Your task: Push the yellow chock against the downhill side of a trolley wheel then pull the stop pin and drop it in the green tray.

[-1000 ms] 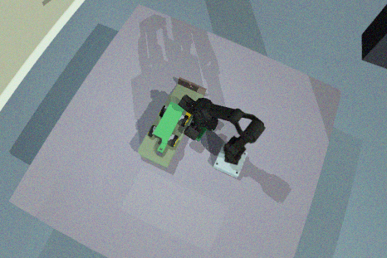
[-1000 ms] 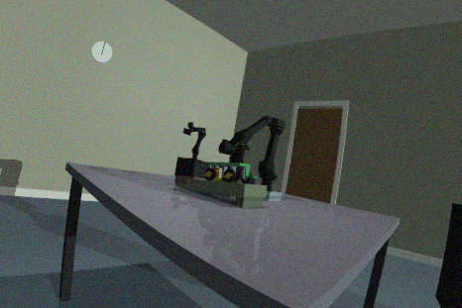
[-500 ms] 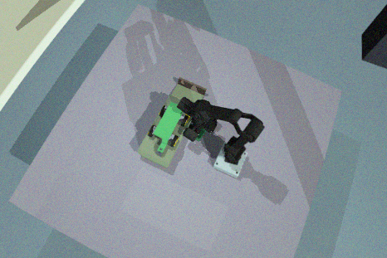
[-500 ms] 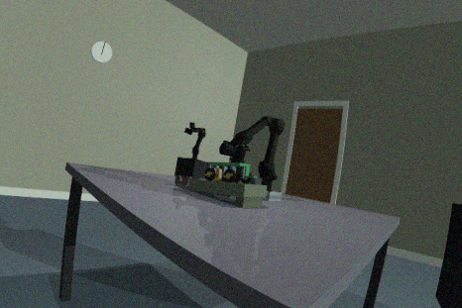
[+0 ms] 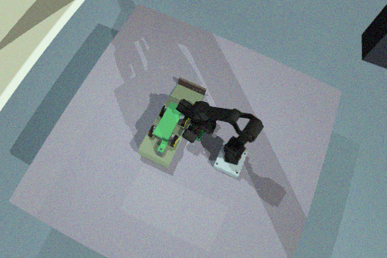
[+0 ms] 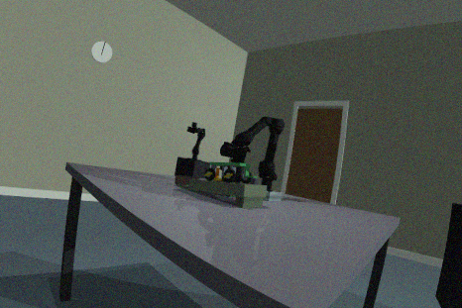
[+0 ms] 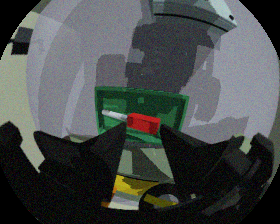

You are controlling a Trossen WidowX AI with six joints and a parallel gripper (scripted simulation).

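My gripper tip is 2 cm to the left of the red-headed stop pin, 1 cm past it and 1 cm above it. From my gripper tip the other things lie so: olive ramp (13 cm ahead, 6 cm to the left, 2 cm above); green tray (4 cm below, 1 cm to the right, 1 cm behind); yellow chock (6 cm ahead, 5 cm above, 3 cm to the right).
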